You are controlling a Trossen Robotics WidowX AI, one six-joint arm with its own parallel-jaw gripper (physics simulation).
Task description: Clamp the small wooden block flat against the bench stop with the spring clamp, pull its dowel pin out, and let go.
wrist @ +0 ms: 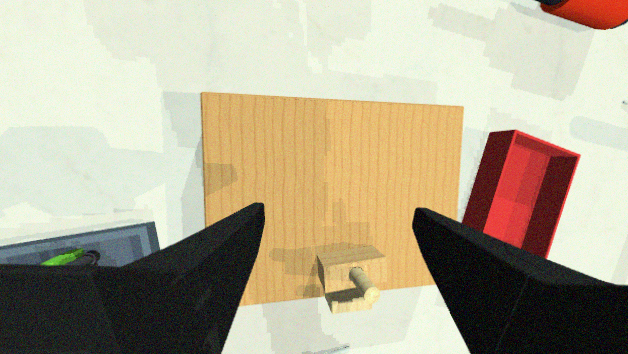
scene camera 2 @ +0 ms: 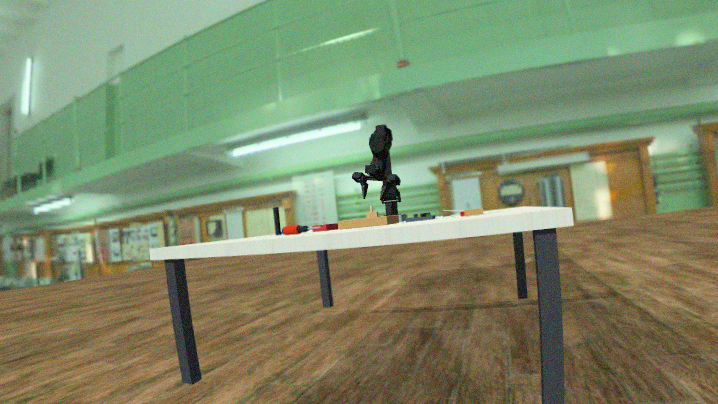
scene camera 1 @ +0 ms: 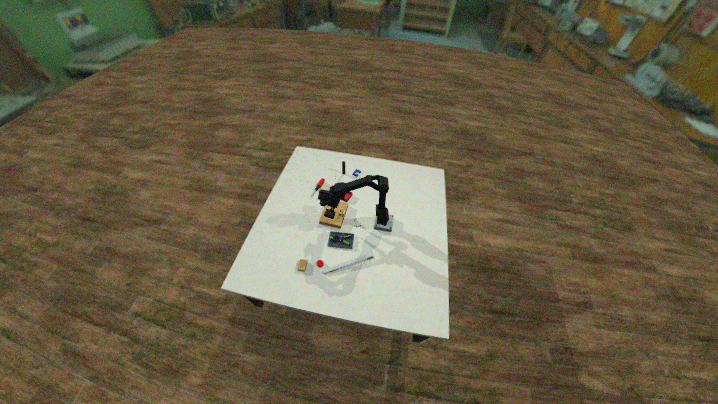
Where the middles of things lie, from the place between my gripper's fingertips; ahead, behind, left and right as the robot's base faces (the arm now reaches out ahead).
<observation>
The wooden board (wrist: pixel 333 174) is 9 cm below my hand, 3 cm to the right of it and 1 cm behind it. Round my hand: red-handled screwdriver (wrist: pixel 600 22) (21 cm to the right, 19 cm ahead, 9 cm below); then red tray (wrist: pixel 522 183) (21 cm to the right, 9 cm below, 1 cm behind).
</observation>
